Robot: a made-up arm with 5 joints.
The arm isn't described. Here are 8 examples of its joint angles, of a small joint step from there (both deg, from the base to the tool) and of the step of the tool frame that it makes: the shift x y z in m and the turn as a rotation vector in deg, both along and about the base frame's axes.
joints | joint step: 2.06 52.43 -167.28 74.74 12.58 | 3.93 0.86 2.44 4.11 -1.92
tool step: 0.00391 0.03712 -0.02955 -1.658 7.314 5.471
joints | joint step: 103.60 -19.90 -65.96 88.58 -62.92 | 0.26 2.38 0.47 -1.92 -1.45
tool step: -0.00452 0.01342 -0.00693 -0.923 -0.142 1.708
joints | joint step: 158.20 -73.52 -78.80 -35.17 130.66 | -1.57 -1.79 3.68 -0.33 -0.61
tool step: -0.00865 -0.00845 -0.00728 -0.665 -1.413 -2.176
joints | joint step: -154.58 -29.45 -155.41 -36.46 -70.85 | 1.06 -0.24 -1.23 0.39 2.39
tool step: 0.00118 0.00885 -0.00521 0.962 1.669 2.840
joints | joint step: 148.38 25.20 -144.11 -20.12 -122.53 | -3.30 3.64 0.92 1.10 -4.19
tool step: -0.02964 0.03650 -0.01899 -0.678 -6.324 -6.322
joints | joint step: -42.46 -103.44 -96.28 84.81 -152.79 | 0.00 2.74 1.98 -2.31 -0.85
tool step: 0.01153 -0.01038 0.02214 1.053 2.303 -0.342
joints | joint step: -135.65 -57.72 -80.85 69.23 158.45 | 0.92 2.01 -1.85 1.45 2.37
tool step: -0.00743 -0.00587 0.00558 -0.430 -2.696 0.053
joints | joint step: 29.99 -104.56 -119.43 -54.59 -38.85 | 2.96 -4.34 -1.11 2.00 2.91
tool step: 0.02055 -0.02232 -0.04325 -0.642 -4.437 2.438
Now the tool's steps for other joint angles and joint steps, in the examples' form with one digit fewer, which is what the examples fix.
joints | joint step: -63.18 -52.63 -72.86 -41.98 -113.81 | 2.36 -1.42 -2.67 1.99 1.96
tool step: -0.0203 0.0134 -0.0036 -1.67 -1.33 4.28
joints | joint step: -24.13 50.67 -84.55 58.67 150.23 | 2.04 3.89 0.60 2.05 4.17
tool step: -0.0051 0.0200 -0.0354 0.76 6.78 -1.64
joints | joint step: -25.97 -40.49 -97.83 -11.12 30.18 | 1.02 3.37 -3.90 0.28 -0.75
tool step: 0.0116 -0.0090 0.0108 -0.45 -0.06 0.37
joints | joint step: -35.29 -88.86 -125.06 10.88 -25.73 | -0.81 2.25 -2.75 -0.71 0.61
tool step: 0.0056 0.0067 0.0087 -0.90 -0.84 -0.25
